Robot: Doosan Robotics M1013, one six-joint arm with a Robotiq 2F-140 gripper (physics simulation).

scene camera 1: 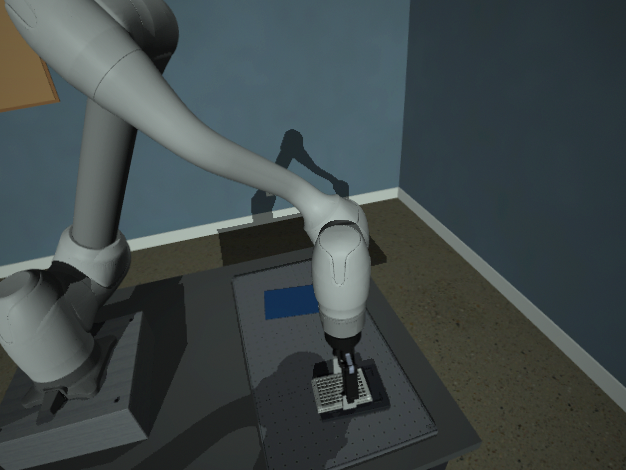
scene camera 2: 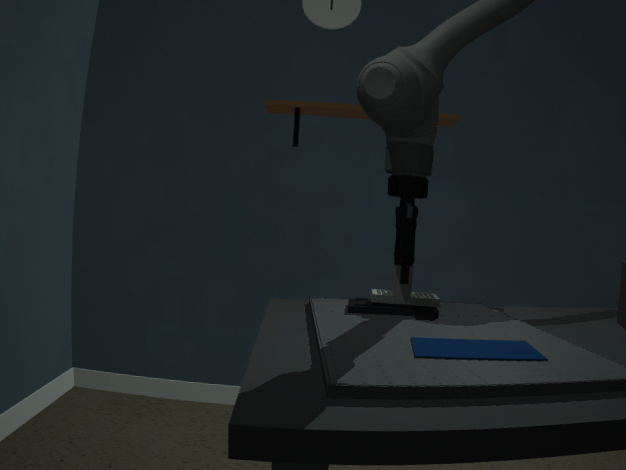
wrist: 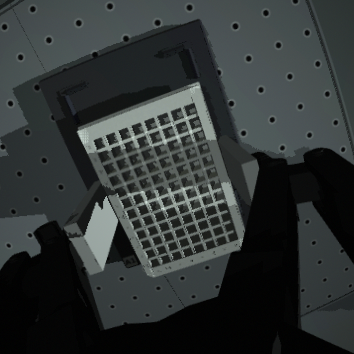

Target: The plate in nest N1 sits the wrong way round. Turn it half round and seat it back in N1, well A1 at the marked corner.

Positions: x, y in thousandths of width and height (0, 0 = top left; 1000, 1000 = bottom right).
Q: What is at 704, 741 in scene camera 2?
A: A flat blue rectangle.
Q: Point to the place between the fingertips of my gripper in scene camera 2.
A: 640, 639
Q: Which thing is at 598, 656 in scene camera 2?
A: A dark nest.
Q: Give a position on a dark nest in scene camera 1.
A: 600, 822
